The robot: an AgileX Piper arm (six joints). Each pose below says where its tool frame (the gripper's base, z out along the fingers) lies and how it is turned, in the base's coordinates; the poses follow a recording.
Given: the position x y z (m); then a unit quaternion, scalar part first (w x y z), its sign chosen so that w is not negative.
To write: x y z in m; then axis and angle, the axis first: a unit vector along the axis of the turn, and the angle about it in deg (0 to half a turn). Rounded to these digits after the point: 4 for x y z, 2 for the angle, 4 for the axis.
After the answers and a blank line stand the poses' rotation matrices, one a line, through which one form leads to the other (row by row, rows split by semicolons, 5 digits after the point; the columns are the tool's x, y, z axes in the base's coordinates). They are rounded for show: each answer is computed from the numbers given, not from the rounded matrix.
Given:
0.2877 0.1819 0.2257 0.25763 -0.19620 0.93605 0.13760
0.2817 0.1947 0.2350 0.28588 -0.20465 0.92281 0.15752
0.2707 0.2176 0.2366 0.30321 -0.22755 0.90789 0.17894
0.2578 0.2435 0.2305 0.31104 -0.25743 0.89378 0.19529
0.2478 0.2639 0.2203 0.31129 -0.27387 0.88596 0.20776
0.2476 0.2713 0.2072 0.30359 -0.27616 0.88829 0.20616
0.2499 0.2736 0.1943 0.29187 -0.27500 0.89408 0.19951
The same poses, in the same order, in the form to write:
0.2877 0.1819 0.2257 -0.2031 0.9688 0.1424 150.14
0.2817 0.1947 0.2350 -0.2136 0.9630 0.1644 146.78
0.2707 0.2176 0.2366 -0.2388 0.9527 0.1878 144.70
0.2578 0.2435 0.2305 -0.2709 0.9404 0.2055 143.76
0.2478 0.2639 0.2203 -0.2882 0.9323 0.2186 143.73
0.2476 0.2713 0.2072 -0.2898 0.9323 0.2164 144.65
0.2499 0.2736 0.1943 -0.2875 0.9348 0.2086 146.06

-0.79026 -0.43821 0.42832; -0.29641 0.88514 0.35870; -0.53631 0.15651 -0.82938
-0.75278 -0.46777 0.46315; -0.28764 0.86661 0.40773; -0.59210 0.17371 -0.78692
-0.71257 -0.52169 0.46913; -0.30467 0.83240 0.46291; -0.63200 0.18692 -0.75209
-0.67397 -0.58166 0.45546; -0.33869 0.79118 0.50924; -0.65655 0.18895 -0.73023
-0.65619 -0.61463 0.43778; -0.35593 0.76366 0.53864; -0.66538 0.19763 -0.71987
-0.66313 -0.61580 0.42549; -0.36545 0.76247 0.53394; -0.65322 0.19858 -0.73066
-0.67837 -0.60821 0.41218; -0.37528 0.76914 0.51729; -0.63164 0.19623 -0.75001

